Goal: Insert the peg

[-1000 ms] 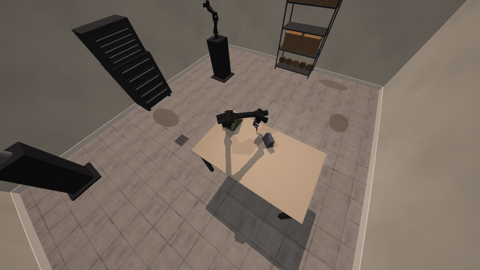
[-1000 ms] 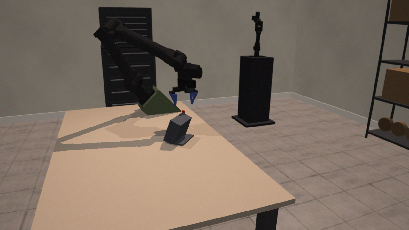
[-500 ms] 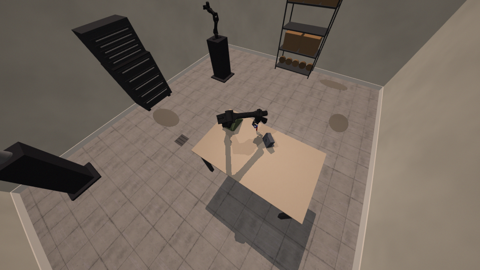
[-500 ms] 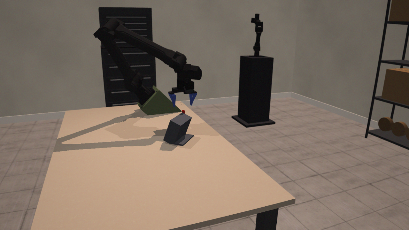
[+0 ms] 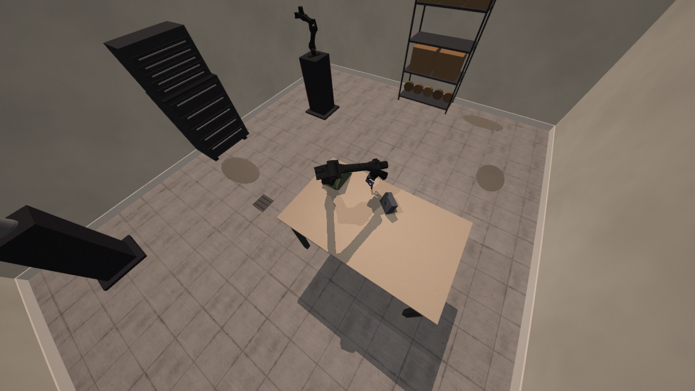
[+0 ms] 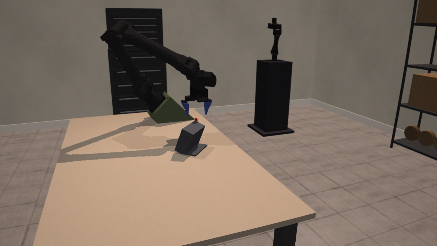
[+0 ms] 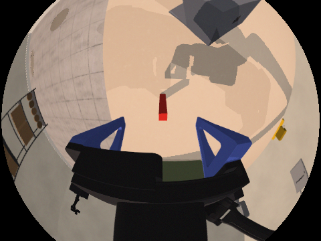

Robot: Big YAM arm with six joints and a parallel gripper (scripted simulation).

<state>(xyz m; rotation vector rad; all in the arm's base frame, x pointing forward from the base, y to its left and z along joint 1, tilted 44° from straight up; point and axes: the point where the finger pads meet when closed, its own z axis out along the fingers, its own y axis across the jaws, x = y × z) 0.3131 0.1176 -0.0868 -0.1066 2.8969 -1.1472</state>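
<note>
My gripper is now 6 cm above the red peg. The rest, counted from my hand: flat base plate 21 cm ahead, 10 cm below, 7 cm to the right.
</note>
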